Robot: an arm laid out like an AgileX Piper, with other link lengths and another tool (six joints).
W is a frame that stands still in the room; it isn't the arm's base.
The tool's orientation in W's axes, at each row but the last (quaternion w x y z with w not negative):
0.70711, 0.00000, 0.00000, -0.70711
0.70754, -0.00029, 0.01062, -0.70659
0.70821, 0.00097, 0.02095, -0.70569
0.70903, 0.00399, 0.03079, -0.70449
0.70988, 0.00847, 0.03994, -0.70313
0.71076, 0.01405, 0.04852, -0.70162
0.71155, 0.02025, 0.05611, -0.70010
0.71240, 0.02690, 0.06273, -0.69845
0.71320, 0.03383, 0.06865, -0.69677
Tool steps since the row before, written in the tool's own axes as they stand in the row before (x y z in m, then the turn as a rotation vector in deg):
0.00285, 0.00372, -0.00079, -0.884, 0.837, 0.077
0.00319, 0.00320, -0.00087, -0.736, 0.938, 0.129
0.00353, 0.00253, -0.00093, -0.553, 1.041, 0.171
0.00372, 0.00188, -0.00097, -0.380, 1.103, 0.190
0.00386, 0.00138, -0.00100, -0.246, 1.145, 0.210
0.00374, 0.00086, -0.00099, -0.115, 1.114, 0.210
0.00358, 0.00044, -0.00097, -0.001, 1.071, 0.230
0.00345, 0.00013, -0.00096, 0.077, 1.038, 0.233
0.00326, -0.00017, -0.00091, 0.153, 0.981, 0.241
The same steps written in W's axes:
0.00372, -0.00285, -0.00079, 0.837, 0.884, 0.077
0.00319, -0.00317, -0.00097, 0.939, 0.735, 0.125
0.00251, -0.00349, -0.00111, 1.044, 0.552, 0.159
0.00186, -0.00365, -0.00122, 1.107, 0.378, 0.167
0.00136, -0.00377, -0.00132, 1.151, 0.244, 0.176
0.00085, -0.00362, -0.00136, 1.122, 0.113, 0.166
0.00044, -0.00345, -0.00137, 1.081, -0.003, 0.175
0.00014, -0.00330, -0.00140, 1.050, -0.082, 0.170
-0.00015, -0.00310, -0.00136, 0.995, -0.160, 0.169

